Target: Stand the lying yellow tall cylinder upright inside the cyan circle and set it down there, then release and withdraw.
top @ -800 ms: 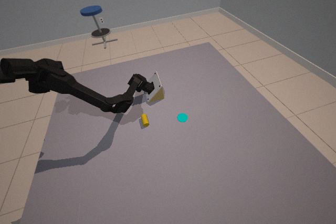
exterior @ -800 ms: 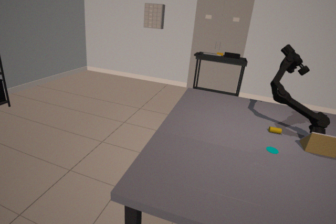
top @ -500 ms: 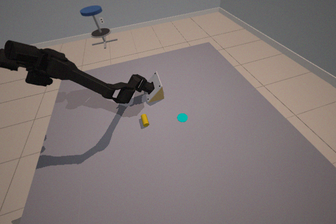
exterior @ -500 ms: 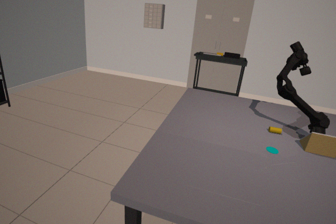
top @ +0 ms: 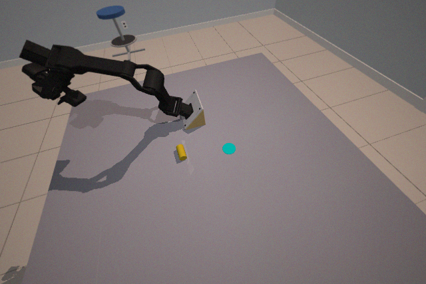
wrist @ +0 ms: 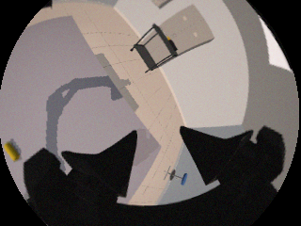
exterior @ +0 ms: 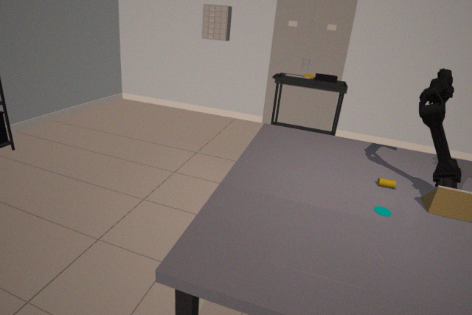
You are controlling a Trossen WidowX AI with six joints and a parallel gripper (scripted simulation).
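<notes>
My gripper tip is now 210 mm short of the yellow tall cylinder, 420 mm to the right of it and 260 mm above it. From my gripper tip the other things lie so: cyan circle: 250 mm ahead, 640 mm to the left, 280 mm below.
</notes>
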